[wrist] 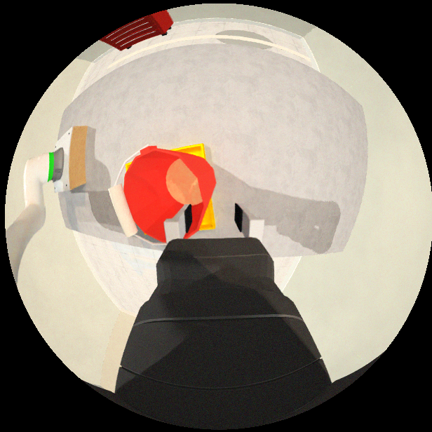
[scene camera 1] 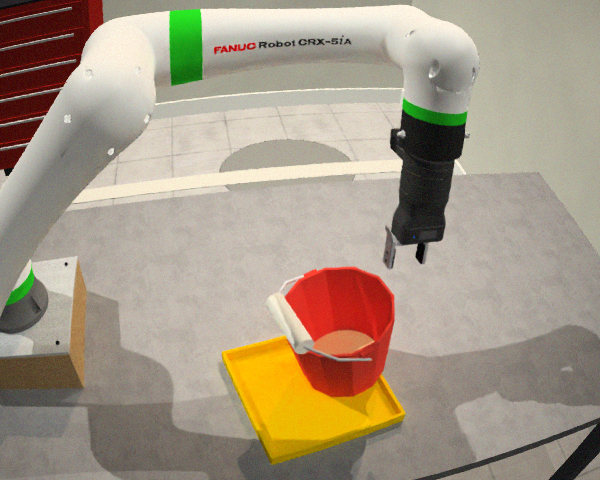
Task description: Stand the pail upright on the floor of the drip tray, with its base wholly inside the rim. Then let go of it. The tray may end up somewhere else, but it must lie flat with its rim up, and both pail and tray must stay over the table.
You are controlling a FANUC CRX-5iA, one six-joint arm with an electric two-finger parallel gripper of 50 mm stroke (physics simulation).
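Frame: origin at the arm's base, x left, y back, z up, level; metres.
Seen in the pictures: gripper, between the fingertips: (scene camera 1: 404, 262); arm's base, origin of its link: (scene camera 1: 17, 306).
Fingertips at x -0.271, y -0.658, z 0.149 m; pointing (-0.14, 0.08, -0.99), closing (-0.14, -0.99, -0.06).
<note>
Pixels of each thing's middle, then the offset from my fingertips to it. Level surfaces: height alone.
- red pail, middle of its body: (scene camera 1: 338, 333) dx +0.007, dy +0.097, dz -0.134 m
- yellow drip tray, middle of its body: (scene camera 1: 311, 388) dx -0.020, dy +0.150, dz -0.237 m
- table, height of its surface: dz -0.249 m
The red pail (scene camera 1: 345, 370) (wrist: 150, 195) stands upright on the yellow drip tray (scene camera 1: 260, 390) (wrist: 207, 220), toward the tray's right back part in the scene view. Its base appears to be inside the rim; the far side of the base is hidden. Its white handle grip (scene camera 1: 289, 322) (wrist: 123, 210) hangs over at the pail's left. The tray lies flat on the table with its rim up. My gripper (scene camera 1: 405, 256) (wrist: 212, 212) is open and empty. It hangs above and to the right of the pail's rim, apart from it in the scene view.
The arm's base stands on a wooden block (scene camera 1: 77, 325) (wrist: 78, 158) at the left of the table (scene camera 1: 225, 260) (wrist: 240, 105). A red drawer cabinet (scene camera 1: 40, 60) (wrist: 137, 31) stands on the floor behind. The table's front edge runs past the lower right in the scene view.
</note>
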